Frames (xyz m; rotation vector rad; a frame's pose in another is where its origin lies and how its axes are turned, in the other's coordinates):
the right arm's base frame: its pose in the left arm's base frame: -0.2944 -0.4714 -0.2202 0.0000 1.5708 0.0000
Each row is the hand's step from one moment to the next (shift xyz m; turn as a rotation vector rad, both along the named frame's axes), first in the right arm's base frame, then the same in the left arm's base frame.
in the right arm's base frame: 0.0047 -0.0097 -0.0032 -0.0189 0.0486 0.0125
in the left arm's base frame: -0.0032 -0.0097 -0.0047 0.0125 0.0486 0.0189
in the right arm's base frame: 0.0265 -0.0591 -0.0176 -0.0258 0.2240 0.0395
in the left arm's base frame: -0.0176 -0.0591 -0.0265 0.0395 0.2240 0.0258
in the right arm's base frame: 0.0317 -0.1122 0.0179 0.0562 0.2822 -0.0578
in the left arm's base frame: 0.0179 -0.1122 -0.0317 -0.0578 0.2822 -0.0562
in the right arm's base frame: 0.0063 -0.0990 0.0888 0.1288 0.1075 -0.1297
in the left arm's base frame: 0.0888 -0.0990 -0.0063 -0.1297 0.1075 -0.1288
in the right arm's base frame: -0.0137 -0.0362 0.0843 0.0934 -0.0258 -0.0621
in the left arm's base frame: 0.0843 -0.0362 0.0137 -0.0621 -0.0258 -0.0934
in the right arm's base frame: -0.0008 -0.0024 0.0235 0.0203 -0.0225 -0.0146
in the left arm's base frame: 0.0235 -0.0024 0.0008 -0.0146 -0.0225 -0.0203
